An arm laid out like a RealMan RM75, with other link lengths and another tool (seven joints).
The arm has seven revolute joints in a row. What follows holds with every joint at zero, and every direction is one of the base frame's. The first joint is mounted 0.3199 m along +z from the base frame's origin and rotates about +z. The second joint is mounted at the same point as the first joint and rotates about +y. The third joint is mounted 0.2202 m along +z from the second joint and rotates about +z. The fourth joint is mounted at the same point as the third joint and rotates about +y. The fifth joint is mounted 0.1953 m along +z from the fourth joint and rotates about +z. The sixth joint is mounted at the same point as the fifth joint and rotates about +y. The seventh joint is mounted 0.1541 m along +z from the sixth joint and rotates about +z. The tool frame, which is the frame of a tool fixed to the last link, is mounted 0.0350 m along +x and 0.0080 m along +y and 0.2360 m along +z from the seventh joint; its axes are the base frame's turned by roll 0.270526, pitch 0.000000 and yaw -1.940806 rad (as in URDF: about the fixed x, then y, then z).
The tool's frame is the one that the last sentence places.
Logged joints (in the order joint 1, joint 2, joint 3, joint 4, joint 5, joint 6, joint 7), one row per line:
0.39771, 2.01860, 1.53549, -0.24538, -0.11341, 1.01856, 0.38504
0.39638, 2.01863, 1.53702, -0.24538, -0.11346, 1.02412, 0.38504
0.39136, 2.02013, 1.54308, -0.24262, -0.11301, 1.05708, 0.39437
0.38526, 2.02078, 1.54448, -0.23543, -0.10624, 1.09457, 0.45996
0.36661, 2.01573, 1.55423, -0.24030, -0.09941, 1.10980, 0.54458
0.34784, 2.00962, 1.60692, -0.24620, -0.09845, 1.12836, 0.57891
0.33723, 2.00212, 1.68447, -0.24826, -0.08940, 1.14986, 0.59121
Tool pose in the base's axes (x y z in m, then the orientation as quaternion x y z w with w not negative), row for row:
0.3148, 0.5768, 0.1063, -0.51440, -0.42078, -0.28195, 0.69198
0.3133, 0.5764, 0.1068, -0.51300, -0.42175, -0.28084, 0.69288
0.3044, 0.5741, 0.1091, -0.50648, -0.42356, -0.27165, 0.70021
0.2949, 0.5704, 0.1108, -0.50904, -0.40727, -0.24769, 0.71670
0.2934, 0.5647, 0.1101, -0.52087, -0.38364, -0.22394, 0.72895
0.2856, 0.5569, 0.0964, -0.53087, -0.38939, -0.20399, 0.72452
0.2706, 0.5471, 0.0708, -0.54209, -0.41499, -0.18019, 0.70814
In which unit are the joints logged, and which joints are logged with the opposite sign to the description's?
The joints are logged in radians. Opposite sign: joint 3, joint 5, joint 6.
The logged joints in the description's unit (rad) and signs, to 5 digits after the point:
0.39771, 2.01860, -1.53549, -0.24538, 0.11341, -1.01856, 0.38504
0.39638, 2.01863, -1.53702, -0.24538, 0.11346, -1.02412, 0.38504
0.39136, 2.02013, -1.54308, -0.24262, 0.11301, -1.05708, 0.39437
0.38526, 2.02078, -1.54448, -0.23543, 0.10624, -1.09457, 0.45996
0.36661, 2.01573, -1.55423, -0.24030, 0.09941, -1.10980, 0.54458
0.34784, 2.00962, -1.60692, -0.24620, 0.09845, -1.12836, 0.57891
0.33723, 2.00212, -1.68447, -0.24826, 0.08940, -1.14986, 0.59121

